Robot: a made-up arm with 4 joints.
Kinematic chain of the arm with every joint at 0, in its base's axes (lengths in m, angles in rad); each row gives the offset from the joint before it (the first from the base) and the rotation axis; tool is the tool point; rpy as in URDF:
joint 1: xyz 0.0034 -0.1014 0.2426 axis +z
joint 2: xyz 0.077 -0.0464 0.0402 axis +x
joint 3: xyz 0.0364 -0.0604 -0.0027 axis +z
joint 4: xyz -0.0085 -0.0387 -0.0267 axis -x
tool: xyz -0.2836 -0.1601 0.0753 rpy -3.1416 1.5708 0
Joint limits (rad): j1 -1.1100..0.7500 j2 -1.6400..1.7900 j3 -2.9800..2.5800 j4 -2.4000..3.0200
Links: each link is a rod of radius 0.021 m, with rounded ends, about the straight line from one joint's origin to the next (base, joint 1, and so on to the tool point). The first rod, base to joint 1, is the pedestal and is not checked.
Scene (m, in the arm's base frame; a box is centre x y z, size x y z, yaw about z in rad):
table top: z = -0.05
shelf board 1: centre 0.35 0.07 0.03 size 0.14 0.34 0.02 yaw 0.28
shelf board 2: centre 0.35 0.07 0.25 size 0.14 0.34 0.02 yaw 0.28
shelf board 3: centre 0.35 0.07 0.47 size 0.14 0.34 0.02 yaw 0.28
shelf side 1: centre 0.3 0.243 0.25 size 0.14 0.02 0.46 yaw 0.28
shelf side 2: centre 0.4 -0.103 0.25 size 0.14 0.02 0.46 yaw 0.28
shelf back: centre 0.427 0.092 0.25 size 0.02 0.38 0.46 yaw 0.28
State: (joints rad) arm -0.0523 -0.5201 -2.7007 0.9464
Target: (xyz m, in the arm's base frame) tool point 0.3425 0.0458 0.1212
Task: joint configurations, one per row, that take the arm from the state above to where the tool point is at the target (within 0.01 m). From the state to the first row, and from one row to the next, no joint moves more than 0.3 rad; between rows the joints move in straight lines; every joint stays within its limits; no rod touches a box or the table.
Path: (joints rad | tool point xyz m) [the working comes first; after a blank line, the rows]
Joints at the target: 0.2546 -1.2887 -2.9587 0.0537
Straight joint move there: touches shelf board 2.

1: -0.3148 -0.4656 -2.4260 0.9080 | 0.3304 -0.0105 0.3254
2: -0.5773 -0.4111 -2.1512 0.8696 | 0.2942 -0.0269 0.3205
3: -0.8398 -0.3566 -1.8765 0.8312 | 0.2529 -0.0315 0.3279
4: -1.1023 -0.3021 -1.6018 0.7928 | 0.2096 -0.0251 0.3443
5: -0.8820 -0.4963 -1.8060 0.6145 | 0.2225 0.0028 0.2717
6: -0.6617 -0.6905 -2.0101 0.4362 | 0.2228 0.0174 0.1938
7: -0.4413 -0.8846 -2.2143 0.2579 | 0.2215 0.0110 0.1212
8: -0.2094 -1.0193 -2.4624 0.1899 | 0.2574 0.0040 0.0967
9: 0.0226 -1.1540 -2.7105 0.1218 | 0.3009 0.0125 0.0961
10: 0.2546 -1.2887 -2.9587 0.0537 | 0.3425 0.0458 0.1212

